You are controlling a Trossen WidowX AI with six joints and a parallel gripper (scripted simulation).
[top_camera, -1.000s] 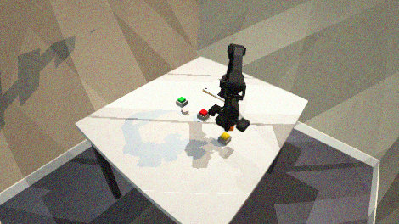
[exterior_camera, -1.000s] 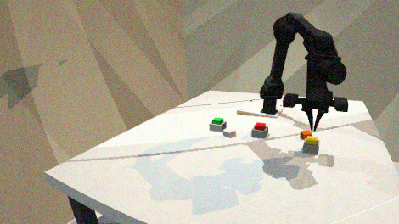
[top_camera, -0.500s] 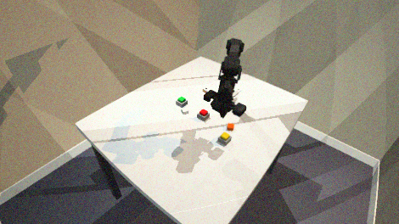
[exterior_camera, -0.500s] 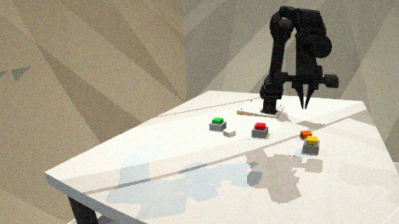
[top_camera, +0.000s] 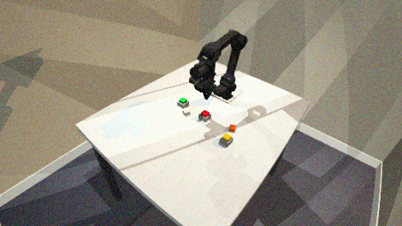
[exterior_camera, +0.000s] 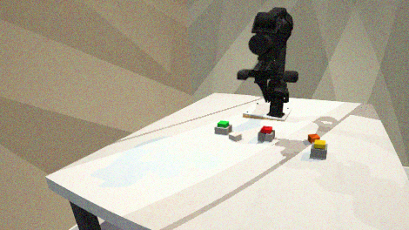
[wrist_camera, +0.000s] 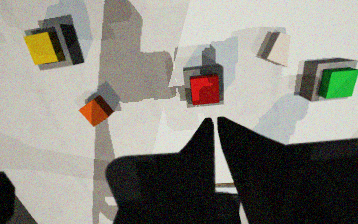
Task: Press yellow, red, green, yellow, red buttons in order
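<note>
My gripper tip is 90 mm above the red button. The rest, counted from my gripper tip: small grey block (40 mm ahead, 100 mm to the right, 120 mm below); then small orange block (30 mm behind, 150 mm to the left, 120 mm below); then green button (160 mm to the right, 90 mm below).
</note>
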